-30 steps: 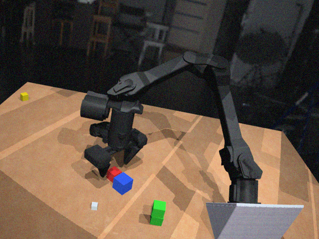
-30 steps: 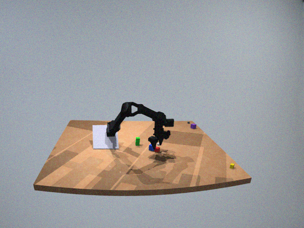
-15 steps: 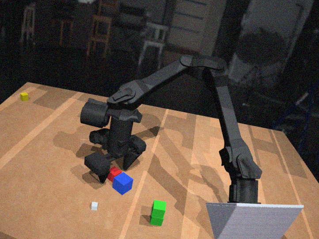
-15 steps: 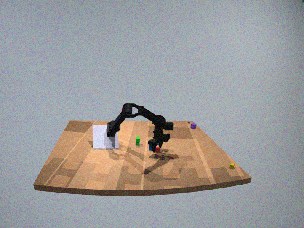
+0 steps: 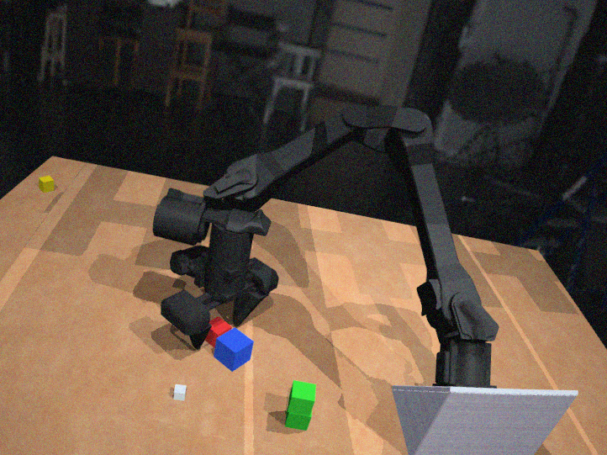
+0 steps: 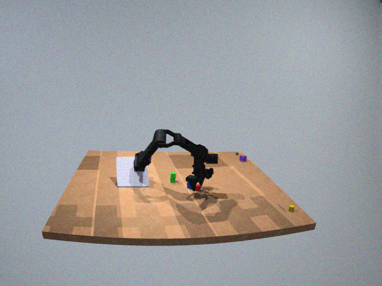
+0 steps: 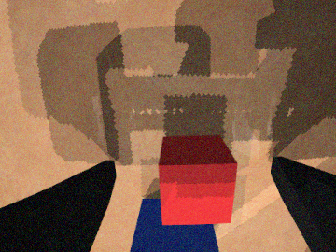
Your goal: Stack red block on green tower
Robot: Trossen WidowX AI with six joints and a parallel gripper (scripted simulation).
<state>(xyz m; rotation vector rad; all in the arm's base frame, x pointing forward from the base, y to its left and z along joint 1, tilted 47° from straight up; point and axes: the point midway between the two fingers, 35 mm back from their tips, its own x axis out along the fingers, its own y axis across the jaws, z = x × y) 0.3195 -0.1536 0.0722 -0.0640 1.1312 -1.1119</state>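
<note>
Now: the blue block 3 cm behind my gripper tip, 4 cm to the left of it and 1 cm above it. From my gripper tip the other things lie so: red block: 1 cm above; yellow cube: 41 cm ahead, 39 cm to the right, 1 cm above; small white cube: 4 cm ahead, 12 cm to the left.
</note>
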